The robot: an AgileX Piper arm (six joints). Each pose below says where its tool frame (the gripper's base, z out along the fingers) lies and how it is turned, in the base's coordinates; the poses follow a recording.
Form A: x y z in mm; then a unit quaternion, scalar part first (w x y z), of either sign.
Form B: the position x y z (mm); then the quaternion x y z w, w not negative. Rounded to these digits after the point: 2 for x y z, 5 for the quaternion.
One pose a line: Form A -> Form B
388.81 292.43 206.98 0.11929 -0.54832 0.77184 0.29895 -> 388.81 292.43 206.98 -0.54832 0.77184 0.29895 0.11929
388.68 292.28 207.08 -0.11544 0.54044 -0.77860 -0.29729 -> 388.68 292.28 207.08 -0.54044 0.77860 0.29729 0.11544
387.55 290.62 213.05 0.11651 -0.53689 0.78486 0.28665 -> 387.55 290.62 213.05 -0.53689 0.78486 0.28665 0.11651
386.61 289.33 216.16 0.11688 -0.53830 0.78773 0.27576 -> 386.61 289.33 216.16 -0.53830 0.78773 0.27576 0.11688
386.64 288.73 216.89 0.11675 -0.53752 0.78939 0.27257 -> 386.64 288.73 216.89 -0.53752 0.78939 0.27257 0.11675
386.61 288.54 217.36 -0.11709 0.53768 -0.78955 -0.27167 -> 386.61 288.54 217.36 -0.53768 0.78955 0.27167 0.11709
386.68 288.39 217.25 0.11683 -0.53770 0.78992 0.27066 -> 386.68 288.39 217.25 -0.53770 0.78992 0.27066 0.11683
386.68 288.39 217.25 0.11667 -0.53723 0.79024 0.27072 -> 386.68 288.39 217.25 -0.53723 0.79024 0.27072 0.11667
